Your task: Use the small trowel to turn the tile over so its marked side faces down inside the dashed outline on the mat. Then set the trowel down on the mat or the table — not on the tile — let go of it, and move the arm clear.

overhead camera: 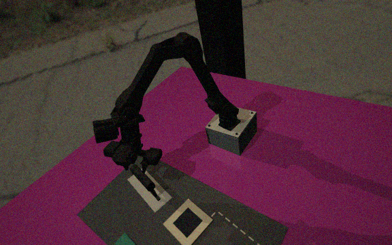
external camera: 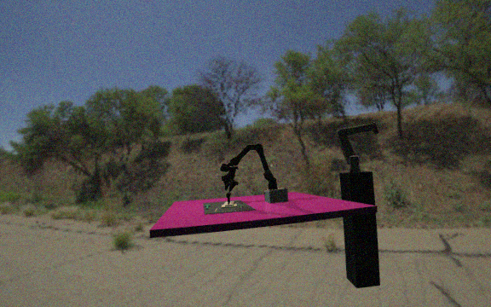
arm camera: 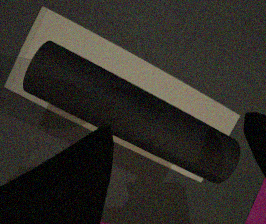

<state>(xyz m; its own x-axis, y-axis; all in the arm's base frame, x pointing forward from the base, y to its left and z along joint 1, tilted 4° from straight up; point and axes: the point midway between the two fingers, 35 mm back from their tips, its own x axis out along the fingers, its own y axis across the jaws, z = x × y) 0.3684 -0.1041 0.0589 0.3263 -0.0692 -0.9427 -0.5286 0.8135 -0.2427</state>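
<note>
The dark trowel is 60 mm below my gripper tip, 40 mm to the left of it and 10 mm behind it. Also, from my gripper tip: dark grey mat 180 mm to the left, 120 mm below, 10 mm ahead; tile 230 mm to the left, 100 mm below, 20 mm behind; teal patch 180 mm to the left, 150 mm ahead, 100 mm below.
</note>
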